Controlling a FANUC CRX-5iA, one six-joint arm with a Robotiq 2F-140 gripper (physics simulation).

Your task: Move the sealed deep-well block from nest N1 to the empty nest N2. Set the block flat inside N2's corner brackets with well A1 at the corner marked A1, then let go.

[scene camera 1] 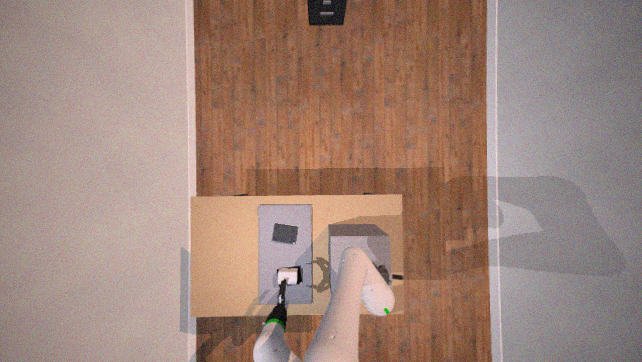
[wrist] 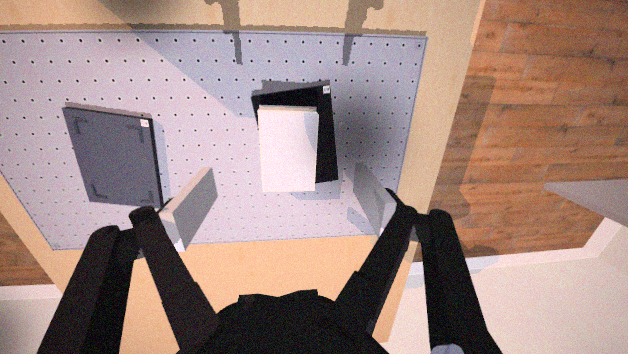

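Observation:
The white sealed block (scene camera 1: 289, 275) (wrist: 288, 152) stands on the black nest N1 (wrist: 328, 150). Its top looks turned a little relative to the nest's edges. The empty dark grey nest N2 (scene camera 1: 285, 233) (wrist: 116, 162) has corner brackets, and a small white label (wrist: 144, 123) at one corner; the label's text is too blurred to read. My gripper (scene camera 1: 284, 282) (wrist: 286, 179) is open and empty. In the wrist view its fingers are spread wider than the block and appear above the board, on either side of the block's near end. The gap between fingertips and block is hard to judge.
Both nests are on a grey perforated board (scene camera 1: 269, 250) (wrist: 200, 150) on the wooden table (scene camera 1: 225, 255). A grey box-like stand (scene camera 1: 357, 230) is right of the board in the scene view, partly hidden by the arm (scene camera 1: 340, 300). A small black item (scene camera 1: 397, 277) lies near the table's right edge.

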